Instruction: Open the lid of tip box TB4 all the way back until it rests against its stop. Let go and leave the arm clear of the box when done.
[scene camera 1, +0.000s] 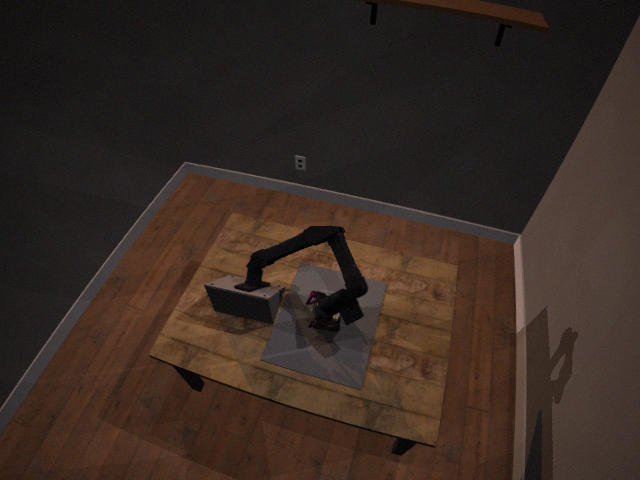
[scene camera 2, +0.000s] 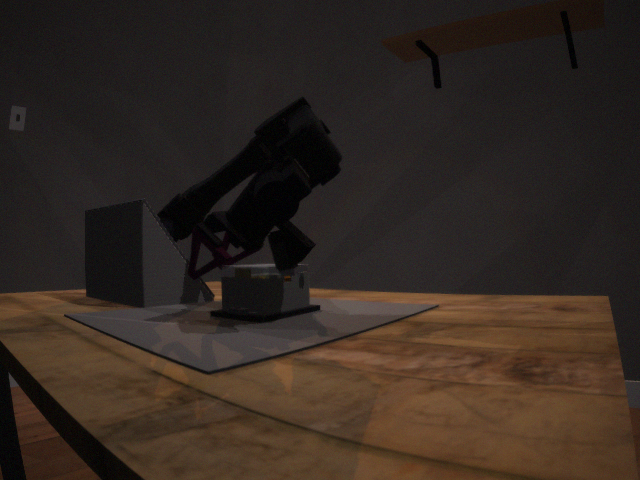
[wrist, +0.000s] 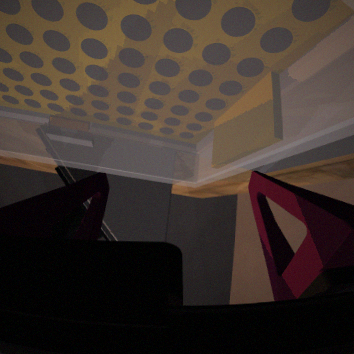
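Pixels of known places: gripper, fingertip midpoint: (scene camera 1: 307, 315) (scene camera 2: 205, 271) (wrist: 178, 178); arm's base, origin of the base link: (scene camera 1: 252, 286) (scene camera 2: 151, 250).
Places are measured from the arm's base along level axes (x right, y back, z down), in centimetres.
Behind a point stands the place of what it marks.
Observation:
Tip box TB4 (scene camera 2: 253, 297) {y -34.8, x 1.7, z 6.9 cm} is a pale see-through box on a dark base plate; its label is not readable. Its clear lid (scene camera 2: 258, 267) {y -35.8, x 1.5, z 2.5 cm} (wrist: 135, 155) {y -31.2, x -1.0, z 2.4 cm} looks down on the box. The yellow rack with round holes (wrist: 115, 67) shows through it in the wrist view. A small brownish tab (wrist: 69, 123) is at the edge nearest the fingers. My gripper (scene camera 1: 310, 314) {y -24.9, x 3.2, z 3.4 cm} (scene camera 2: 207, 269) {y -24.9, x 3.2, z 3.4 cm} (wrist: 178, 178) {y -24.9, x 3.2, z 3.4 cm} is open, its magenta fingers wide apart with nothing between them. They are at the riser side of the box, around lid height. Contact with the lid cannot be told. In scene camera 1 the arm hides most of the box.
The box stands on a grey mat (scene camera 1: 310, 361) {y -31.4, x 18.6, z 10.1 cm} (scene camera 2: 206, 356) {y -48.3, x 20.3, z 10.1 cm} on the wooden table (scene camera 1: 408, 356) {y -67.5, x 4.6, z 10.5 cm} (scene camera 2: 465, 413) {y -73.4, x 19.2, z 10.5 cm}. The arm's grey riser (scene camera 1: 240, 304) {y 0.8, x 9.7, z -0.8 cm} (scene camera 2: 113, 253) {y -0.3, x 9.6, z 0.5 cm} stands beside the mat. A wall shelf (scene camera 1: 465, 7) (scene camera 2: 496, 29) hangs high at the back.

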